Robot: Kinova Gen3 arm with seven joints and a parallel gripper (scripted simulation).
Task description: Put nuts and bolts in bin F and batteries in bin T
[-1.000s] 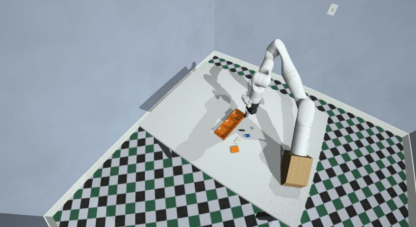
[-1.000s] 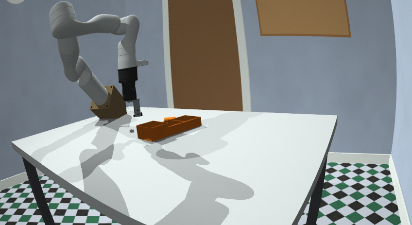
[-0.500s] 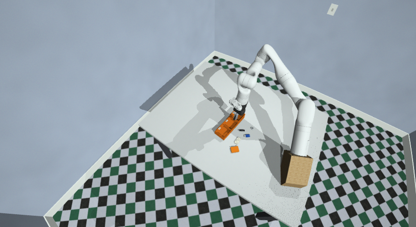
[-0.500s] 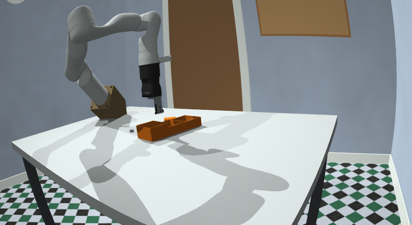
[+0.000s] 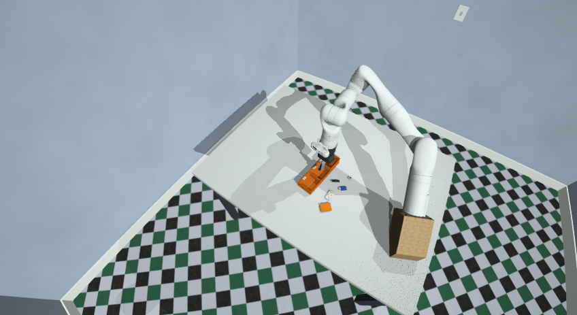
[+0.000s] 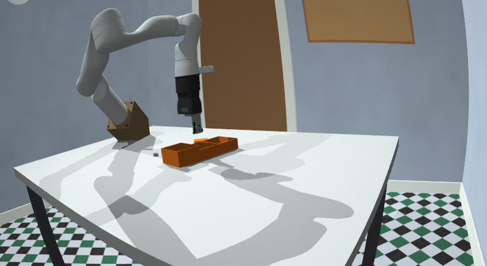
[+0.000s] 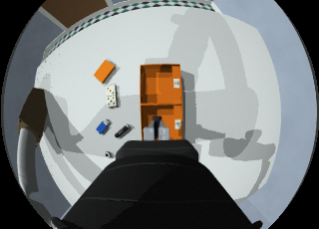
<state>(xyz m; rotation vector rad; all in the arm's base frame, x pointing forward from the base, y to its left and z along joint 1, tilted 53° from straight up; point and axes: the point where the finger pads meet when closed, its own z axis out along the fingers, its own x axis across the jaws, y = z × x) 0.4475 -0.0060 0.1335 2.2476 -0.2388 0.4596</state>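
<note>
My gripper is now 60 mm above the orange bin, 10 mm to the left of it and 10 mm short of it. Also, from my hand: bolt: 10 mm to the left, 10 mm below; white dotted block: 90 mm to the left, 80 mm below, 80 mm behind; black cylinder: 90 mm behind, 80 mm below, 10 mm to the left.
</note>
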